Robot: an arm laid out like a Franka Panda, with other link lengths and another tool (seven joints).
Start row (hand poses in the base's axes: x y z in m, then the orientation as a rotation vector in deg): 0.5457 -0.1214 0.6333 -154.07 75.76 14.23
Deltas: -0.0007 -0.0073 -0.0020 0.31 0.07 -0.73; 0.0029 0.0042 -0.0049 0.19 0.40 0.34; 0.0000 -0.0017 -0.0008 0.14 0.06 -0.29; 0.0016 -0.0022 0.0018 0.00 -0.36 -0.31; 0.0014 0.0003 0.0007 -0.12 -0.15 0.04; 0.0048 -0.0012 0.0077 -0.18 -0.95 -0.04; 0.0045 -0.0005 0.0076 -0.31 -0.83 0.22; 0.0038 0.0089 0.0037 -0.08 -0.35 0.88; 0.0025 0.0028 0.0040 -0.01 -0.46 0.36
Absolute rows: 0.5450 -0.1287 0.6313 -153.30 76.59 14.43; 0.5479 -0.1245 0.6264 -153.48 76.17 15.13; 0.5479 -0.1262 0.6256 -153.17 76.50 15.26; 0.5495 -0.1284 0.6274 -152.86 76.80 14.73; 0.5509 -0.1281 0.6281 -152.95 76.76 14.46; 0.5557 -0.1293 0.6358 -152.84 76.62 13.05; 0.5602 -0.1298 0.6434 -153.05 76.24 11.76; 0.5640 -0.1209 0.6471 -153.66 75.02 11.34; 0.5665 -0.1181 0.6511 -153.81 74.42 10.75
